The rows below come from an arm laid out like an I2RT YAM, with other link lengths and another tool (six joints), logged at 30 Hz.
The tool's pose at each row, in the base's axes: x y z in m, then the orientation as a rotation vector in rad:
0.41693 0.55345 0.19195 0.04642 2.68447 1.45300
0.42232 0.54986 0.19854 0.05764 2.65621 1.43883
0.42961 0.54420 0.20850 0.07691 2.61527 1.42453
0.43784 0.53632 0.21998 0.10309 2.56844 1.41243
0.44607 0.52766 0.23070 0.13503 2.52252 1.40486
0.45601 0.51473 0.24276 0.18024 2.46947 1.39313
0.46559 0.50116 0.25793 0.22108 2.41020 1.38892
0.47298 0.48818 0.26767 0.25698 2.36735 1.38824
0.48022 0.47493 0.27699 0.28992 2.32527 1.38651
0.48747 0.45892 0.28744 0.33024 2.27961 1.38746
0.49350 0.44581 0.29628 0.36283 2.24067 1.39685
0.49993 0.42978 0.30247 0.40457 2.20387 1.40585
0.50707 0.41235 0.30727 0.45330 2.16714 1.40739
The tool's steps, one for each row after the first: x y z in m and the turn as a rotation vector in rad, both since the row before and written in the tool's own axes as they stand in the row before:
-0.00603 0.00347 -0.00608 -0.00079 -0.03130 -0.00813
-0.00861 0.00506 -0.00920 -0.00463 -0.04370 -0.00810
-0.01042 0.00507 -0.01128 -0.00764 -0.04947 -0.00513
-0.01101 0.00404 -0.01096 -0.00968 -0.04852 0.00066
-0.01426 0.00295 -0.01412 -0.00891 -0.05957 0.00600
-0.01549 0.00549 -0.01536 -0.01628 -0.05970 0.00479
-0.01294 0.00151 -0.01217 -0.01245 -0.04373 0.00916
-0.01330 0.00129 -0.01167 -0.01207 -0.04251 0.00787
-0.01511 0.00119 -0.01372 -0.01404 -0.04584 0.01341
-0.01301 0.00155 -0.01071 -0.01705 -0.03436 0.01431
-0.01436 -0.00177 -0.01128 -0.01416 -0.03499 0.02144
-0.01572 -0.00316 -0.01098 -0.00876 -0.03980 0.02384

